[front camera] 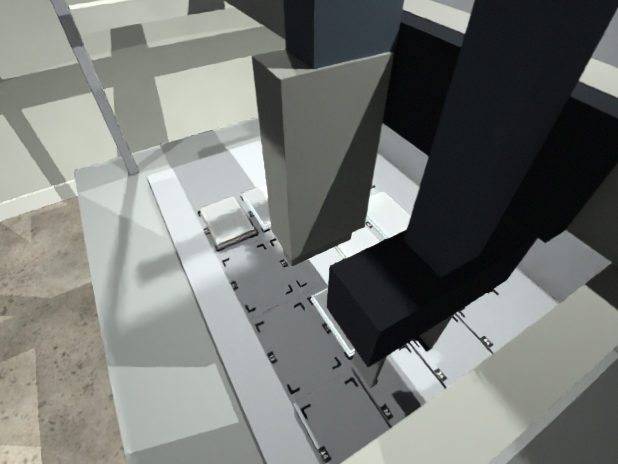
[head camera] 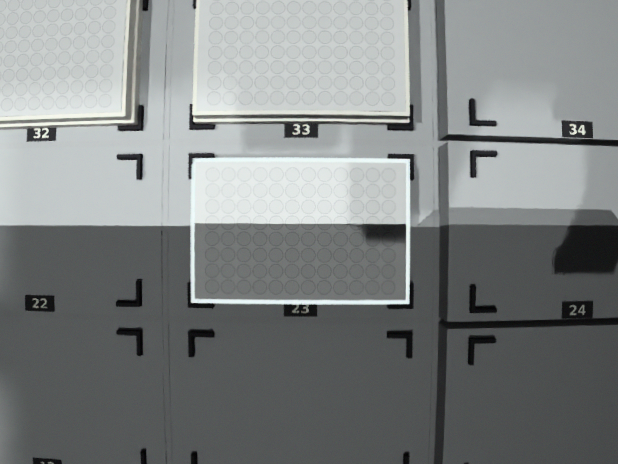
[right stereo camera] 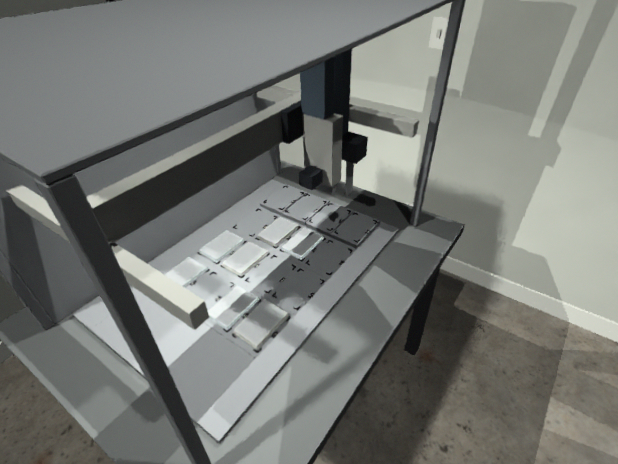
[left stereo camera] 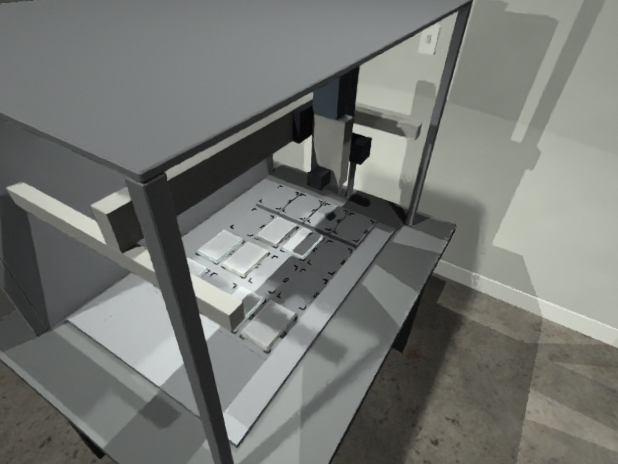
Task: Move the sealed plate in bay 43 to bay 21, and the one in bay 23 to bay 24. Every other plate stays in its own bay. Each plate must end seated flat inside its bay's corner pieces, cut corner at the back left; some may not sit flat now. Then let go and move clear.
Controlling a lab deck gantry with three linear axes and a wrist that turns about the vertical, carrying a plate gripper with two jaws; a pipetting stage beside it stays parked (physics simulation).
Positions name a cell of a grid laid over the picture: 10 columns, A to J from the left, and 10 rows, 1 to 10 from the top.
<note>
In view: my gripper (front camera: G8), a bay 24 (head camera: I5) and a bay 23 (head camera: G5).
My gripper also shows in the right stereo camera view (right stereo camera: F5) and in the left stereo camera view (left stereo camera: F5). The bay 24 is seen too in the front camera view (front camera: G9).
</note>
